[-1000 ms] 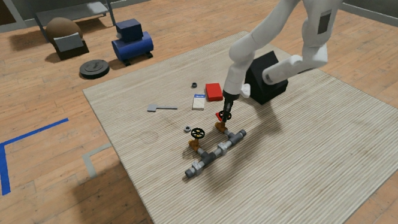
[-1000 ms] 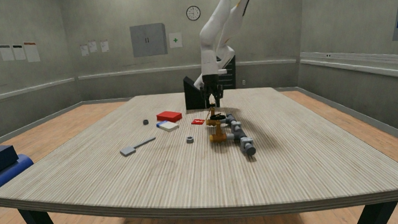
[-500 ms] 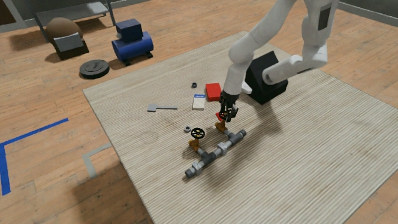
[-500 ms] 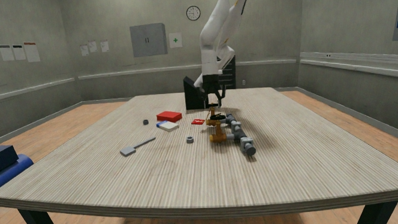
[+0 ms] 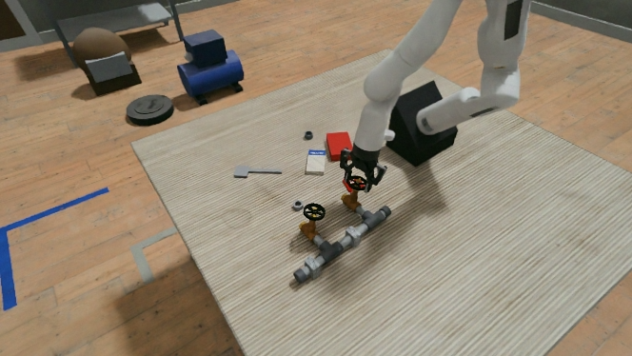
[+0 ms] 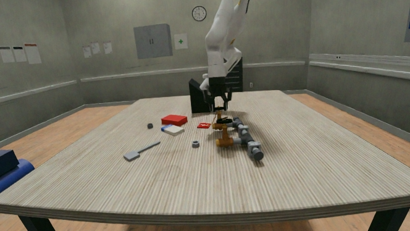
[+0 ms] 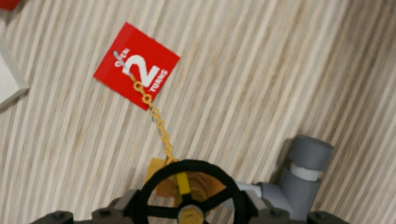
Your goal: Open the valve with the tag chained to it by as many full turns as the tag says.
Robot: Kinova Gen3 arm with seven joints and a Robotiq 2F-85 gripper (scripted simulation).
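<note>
Now: hand 7 cm past the red tag, 8 cm to the left of it and 10 cm above it. Round my hand: nut (13 cm ahead, 12 cm to the right, 10 cm below); then red box (15 cm behind, 23 cm to the right, 9 cm below); then grey flat tool (15 cm ahead, 34 cm to the right, 10 cm below).
</note>
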